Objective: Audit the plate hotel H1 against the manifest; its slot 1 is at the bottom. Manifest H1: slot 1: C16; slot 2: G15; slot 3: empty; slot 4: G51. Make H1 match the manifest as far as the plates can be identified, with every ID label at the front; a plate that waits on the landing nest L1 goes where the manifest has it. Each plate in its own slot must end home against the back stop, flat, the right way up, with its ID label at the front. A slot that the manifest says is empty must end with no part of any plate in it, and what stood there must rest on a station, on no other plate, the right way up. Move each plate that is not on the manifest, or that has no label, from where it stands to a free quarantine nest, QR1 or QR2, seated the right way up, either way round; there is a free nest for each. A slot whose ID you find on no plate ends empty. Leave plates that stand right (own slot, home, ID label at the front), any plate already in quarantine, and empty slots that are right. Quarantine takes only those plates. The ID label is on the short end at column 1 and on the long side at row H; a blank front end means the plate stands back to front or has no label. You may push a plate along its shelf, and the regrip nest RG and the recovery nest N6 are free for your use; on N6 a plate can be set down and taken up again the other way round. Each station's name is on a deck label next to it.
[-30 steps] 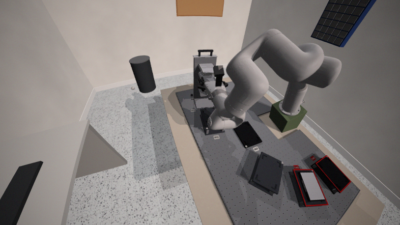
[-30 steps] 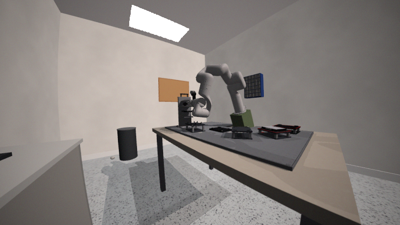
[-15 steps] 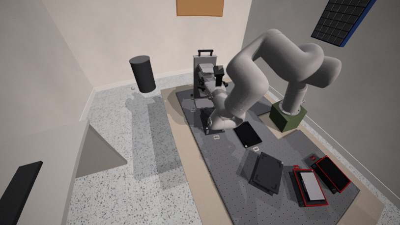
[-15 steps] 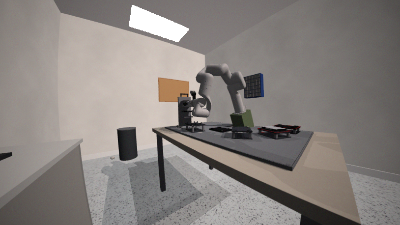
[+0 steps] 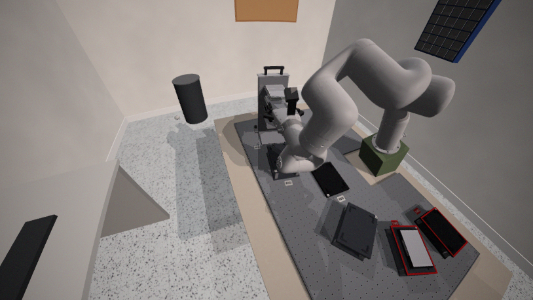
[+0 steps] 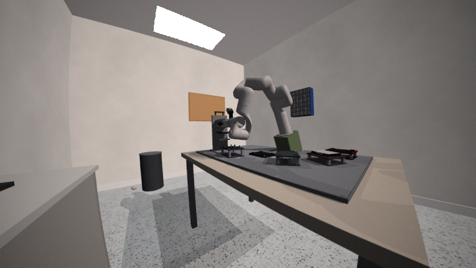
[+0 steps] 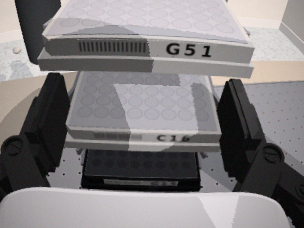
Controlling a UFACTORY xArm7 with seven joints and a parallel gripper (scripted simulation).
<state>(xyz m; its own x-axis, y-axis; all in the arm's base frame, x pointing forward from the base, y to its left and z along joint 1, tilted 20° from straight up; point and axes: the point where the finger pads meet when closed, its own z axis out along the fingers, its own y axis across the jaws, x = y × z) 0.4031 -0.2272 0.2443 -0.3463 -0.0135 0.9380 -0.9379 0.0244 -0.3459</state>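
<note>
Right now the dark plate is 7 cm below my hand and 5 cm to the right of it. Also, from my hand: red-framed nest 62 cm to the left, 53 cm behind, 20 cm below; RG label 24 cm to the left, 24 cm below; H1 deck label 24 cm below, 10 cm ahead.
</note>
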